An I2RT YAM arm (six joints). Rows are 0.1 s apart.
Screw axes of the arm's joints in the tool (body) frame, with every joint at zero. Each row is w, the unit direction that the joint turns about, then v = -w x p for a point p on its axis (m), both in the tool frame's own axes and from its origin. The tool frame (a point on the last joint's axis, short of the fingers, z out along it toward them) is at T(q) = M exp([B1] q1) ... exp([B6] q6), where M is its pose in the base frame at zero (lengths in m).
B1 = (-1, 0, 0, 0, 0.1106, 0)
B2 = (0, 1, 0, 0.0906, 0, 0.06)
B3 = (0, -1, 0, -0.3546, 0, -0.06)
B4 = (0, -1, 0, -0.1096, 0, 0)
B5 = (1, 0, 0, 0, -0.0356, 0)
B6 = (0, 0, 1, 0, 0, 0)
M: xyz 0.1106 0 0.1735 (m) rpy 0 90 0 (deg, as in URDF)
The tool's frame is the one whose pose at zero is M.
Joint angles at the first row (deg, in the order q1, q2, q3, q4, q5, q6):
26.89 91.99 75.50 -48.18 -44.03 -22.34
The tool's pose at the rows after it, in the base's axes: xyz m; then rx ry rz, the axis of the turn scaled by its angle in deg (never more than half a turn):
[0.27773 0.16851 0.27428 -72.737 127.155 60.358]
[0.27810 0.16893 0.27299 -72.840 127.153 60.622]
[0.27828 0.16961 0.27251 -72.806 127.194 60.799]
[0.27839 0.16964 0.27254 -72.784 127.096 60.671]
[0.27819 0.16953 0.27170 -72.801 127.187 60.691]
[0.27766 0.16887 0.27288 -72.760 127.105 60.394]
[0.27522 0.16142 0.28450 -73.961 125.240 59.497]
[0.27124 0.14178 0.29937 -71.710 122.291 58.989]
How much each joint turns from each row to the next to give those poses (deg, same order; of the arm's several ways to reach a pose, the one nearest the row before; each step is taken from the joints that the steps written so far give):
-0.02 0.12 -0.09 0.02 -0.09 0.00
0.02 0.19 -0.09 0.12 -0.17 -0.07
0.09 0.11 0.00 0.13 -0.08 0.15
0.00 -0.03 -0.04 0.16 0.07 0.02
0.00 0.00 -0.18 0.07 0.01 -0.02
-0.05 -0.25 0.00 -0.09 0.16 -0.03
-1.02 -1.35 1.23 -2.61 -0.32 -2.50
-3.12 -3.48 -0.57 -0.71 -1.66 -1.36

